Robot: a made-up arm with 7 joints. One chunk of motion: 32 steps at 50 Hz.
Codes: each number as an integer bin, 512 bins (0 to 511) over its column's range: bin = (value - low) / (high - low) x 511, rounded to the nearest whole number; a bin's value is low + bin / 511 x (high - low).
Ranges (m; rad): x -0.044..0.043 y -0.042..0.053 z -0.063..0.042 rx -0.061..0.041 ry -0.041..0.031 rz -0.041..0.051
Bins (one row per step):
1: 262 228 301 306 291 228
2: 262 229 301 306 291 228
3: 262 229 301 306 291 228
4: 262 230 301 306 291 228
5: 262 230 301 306 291 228
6: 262 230 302 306 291 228
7: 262 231 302 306 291 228
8: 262 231 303 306 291 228
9: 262 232 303 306 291 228
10: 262 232 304 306 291 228
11: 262 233 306 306 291 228
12: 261 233 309 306 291 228
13: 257 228 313 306 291 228
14: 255 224 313 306 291 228
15: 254 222 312 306 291 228
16: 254 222 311 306 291 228
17: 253 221 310 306 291 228
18: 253 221 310 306 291 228
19: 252 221 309 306 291 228
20: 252 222 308 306 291 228
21: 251 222 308 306 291 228
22: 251 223 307 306 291 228
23: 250 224 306 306 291 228
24: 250 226 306 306 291 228
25: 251 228 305 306 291 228
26: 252 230 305 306 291 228
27: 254 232 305 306 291 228
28: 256 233 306 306 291 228
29: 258 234 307 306 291 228
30: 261 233 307 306 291 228
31: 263 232 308 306 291 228
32: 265 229 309 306 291 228
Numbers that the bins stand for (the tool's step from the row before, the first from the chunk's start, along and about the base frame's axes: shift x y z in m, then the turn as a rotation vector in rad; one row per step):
1: 0.00061 0.00039 -0.00115 0.00008 0.00000 0.00005
2: 0.00061 0.00057 -0.00115 0.00008 0.00000 0.00005
3: 0.00061 0.00057 -0.00115 0.00008 0.00000 0.00005
4: 0.00061 0.00076 -0.00115 0.00008 0.00000 0.00005
5: 0.00061 0.00076 -0.00115 0.00008 0.00000 0.00005
6: 0.00061 0.00076 -0.00095 0.00008 0.00000 0.00005
7: 0.00061 0.00095 -0.00095 0.00008 0.00000 0.00005
8: 0.00061 0.00095 -0.00074 0.00008 0.00000 0.00005
9: 0.00061 0.00113 -0.00074 0.00008 0.00000 0.00005
10: 0.00061 0.00113 -0.00053 0.00008 0.00000 0.00005
11: 0.00061 0.00132 -0.00012 0.00008 0.00000 0.00005
12: 0.00044 0.00132 0.00049 0.00008 0.00000 0.00005
13: -0.00024 0.00039 0.00132 0.00008 0.00000 0.00005
14: -0.00059 -0.00036 0.00132 0.00008 0.00000 0.00005
15: -0.00076 -0.00073 0.00111 0.00008 0.00000 0.00005
16: -0.00076 -0.00073 0.00090 0.00008 0.00000 0.00005
17: -0.00093 -0.00091 0.00070 0.00008 0.00000 0.00005
18: -0.00093 -0.00091 0.00070 0.00008 0.00000 0.00005
19: -0.00110 -0.00091 0.00049 0.00008 0.00000 0.00005
20: -0.00110 -0.00073 0.00029 0.00008 0.00000 0.00005
21: -0.00127 -0.00073 0.00029 0.00008 0.00000 0.00005
22: -0.00127 -0.00054 0.00008 0.00008 0.00000 0.00005
23: -0.00144 -0.00036 -0.00012 0.00008 0.00000 0.00005
24: -0.00144 0.00002 -0.00012 0.00008 0.00000 0.00005
25: -0.00127 0.00039 -0.00033 0.00008 0.00000 0.00005
26: -0.00110 0.00076 -0.00033 0.00008 0.00000 0.00005
27: -0.00076 0.00113 -0.00033 0.00008 0.00000 0.00005
28: -0.00041 0.00132 -0.00012 0.00008 0.00000 0.00005
29: -0.00007 0.00150 0.00008 0.00008 0.00000 0.00005
30: 0.00044 0.00132 0.00008 0.00008 0.00000 0.00005
31: 0.00078 0.00113 0.00029 0.00008 0.00000 0.00005
32: 0.00112 0.00057 0.00049 0.00008 0.00000 0.00005

